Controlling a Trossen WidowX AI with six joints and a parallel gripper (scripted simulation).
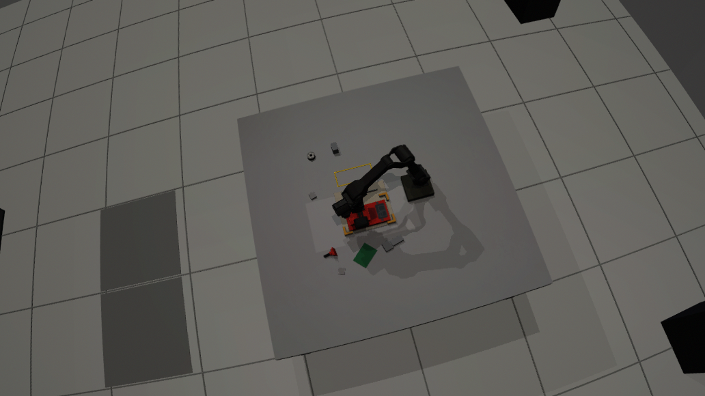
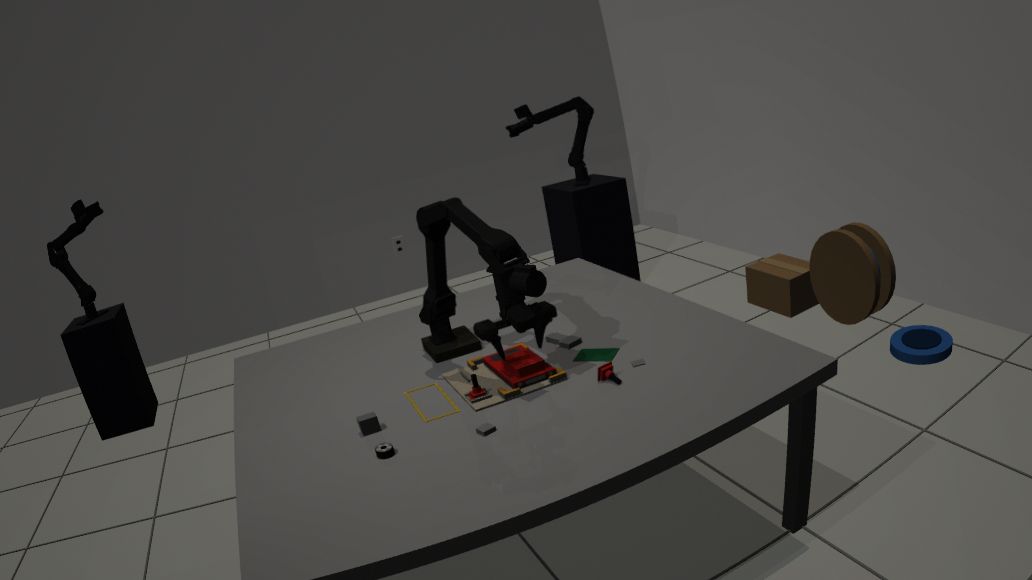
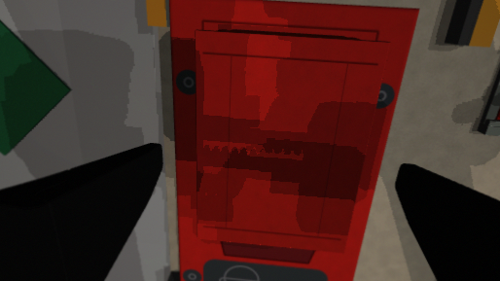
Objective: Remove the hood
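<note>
Right now the red hood is 20 mm below my gripper tip. Also, from my gripper tip: grey cube: 10 mm ahead, 400 mm to the right, 40 mm below; green plate: 20 mm ahead, 180 mm to the left, 60 mm below.
</note>
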